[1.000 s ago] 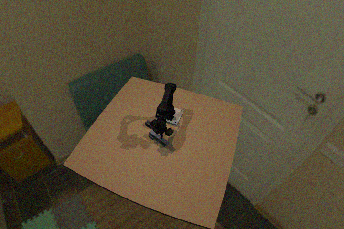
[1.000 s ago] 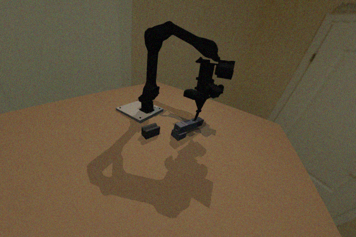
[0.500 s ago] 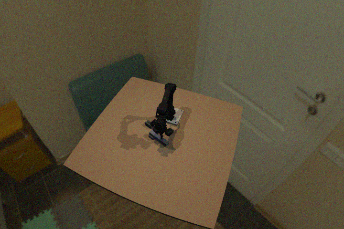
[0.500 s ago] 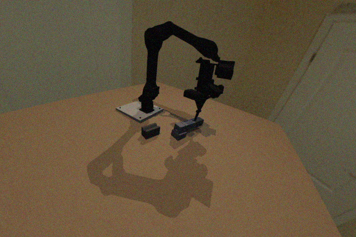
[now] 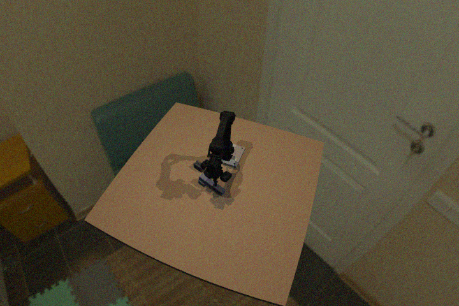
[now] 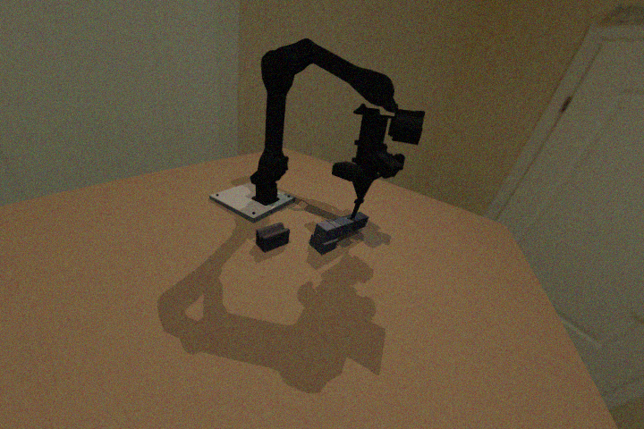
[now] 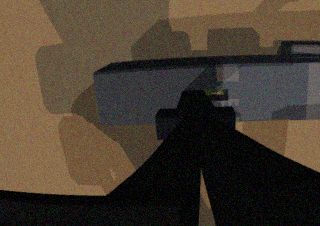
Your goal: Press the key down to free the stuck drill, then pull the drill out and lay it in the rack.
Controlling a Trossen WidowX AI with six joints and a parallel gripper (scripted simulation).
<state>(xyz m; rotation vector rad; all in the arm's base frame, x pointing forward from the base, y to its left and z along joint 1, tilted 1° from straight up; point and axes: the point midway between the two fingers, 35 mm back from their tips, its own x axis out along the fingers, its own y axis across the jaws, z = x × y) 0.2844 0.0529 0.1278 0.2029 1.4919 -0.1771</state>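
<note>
My gripper tip is 20 mm past the drill, 60 mm to the left of it and 70 mm above it. The rest, counted from my gripper tip: dark block (130 mm behind, 180 mm to the right, 100 mm below); small dark key (30 mm below).
</note>
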